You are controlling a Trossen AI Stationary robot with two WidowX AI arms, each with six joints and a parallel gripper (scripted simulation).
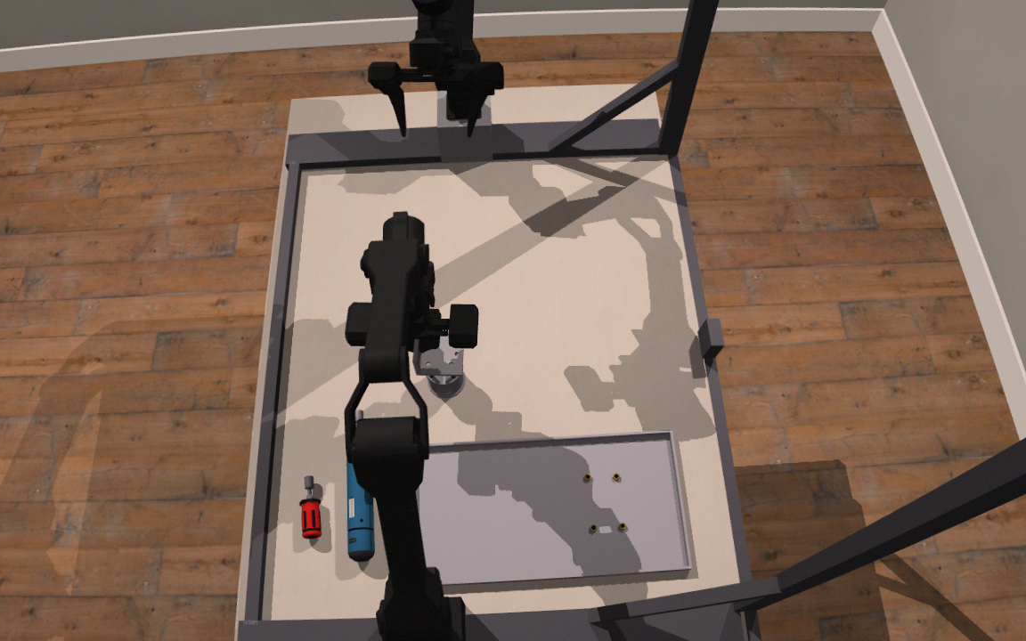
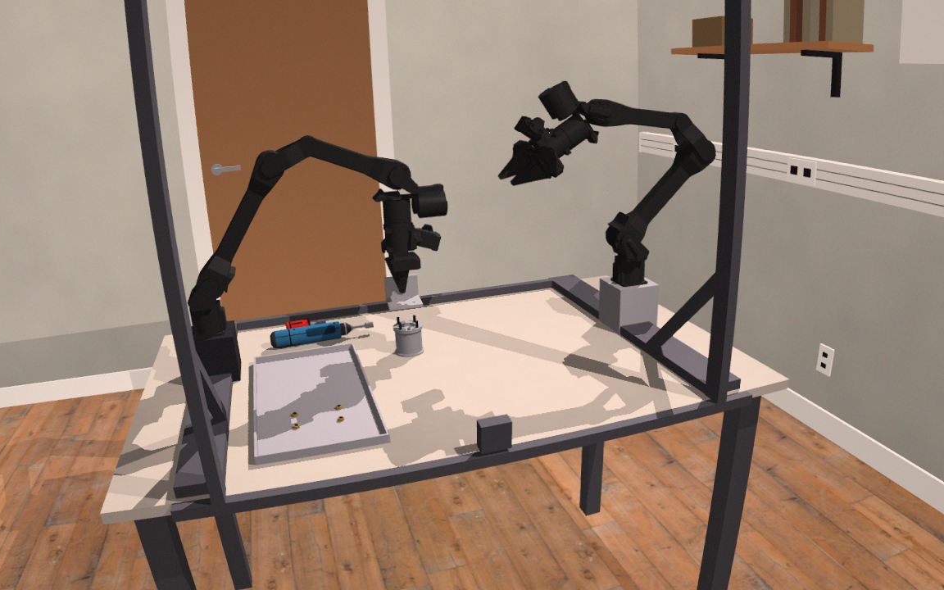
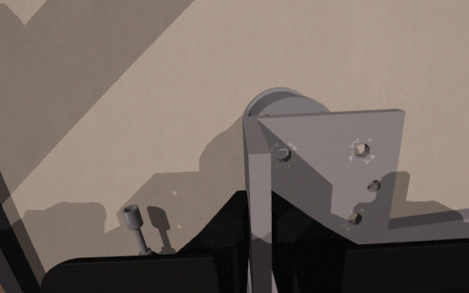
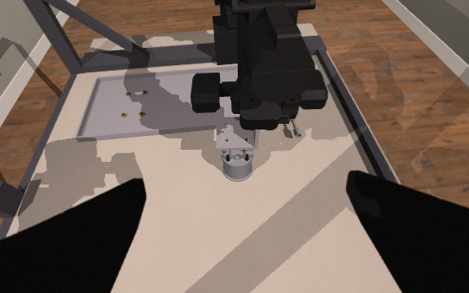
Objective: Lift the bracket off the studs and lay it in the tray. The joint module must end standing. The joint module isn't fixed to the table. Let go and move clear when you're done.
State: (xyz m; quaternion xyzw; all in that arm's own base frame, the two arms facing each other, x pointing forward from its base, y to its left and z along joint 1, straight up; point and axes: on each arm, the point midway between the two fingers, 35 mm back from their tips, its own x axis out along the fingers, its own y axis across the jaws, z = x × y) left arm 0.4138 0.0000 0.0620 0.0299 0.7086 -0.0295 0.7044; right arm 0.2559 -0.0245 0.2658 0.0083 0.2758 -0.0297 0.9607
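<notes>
The grey tray is 200 mm behind my left hand, 210 mm to the left of it and 150 mm below it. From my left hand the other things lie so: grey l-shaped bracket (30 mm behind, 40 mm below); small red screwdriver (170 mm ahead, 220 mm to the left, 150 mm below); grey cylindrical joint module (30 mm behind, 130 mm below).
</notes>
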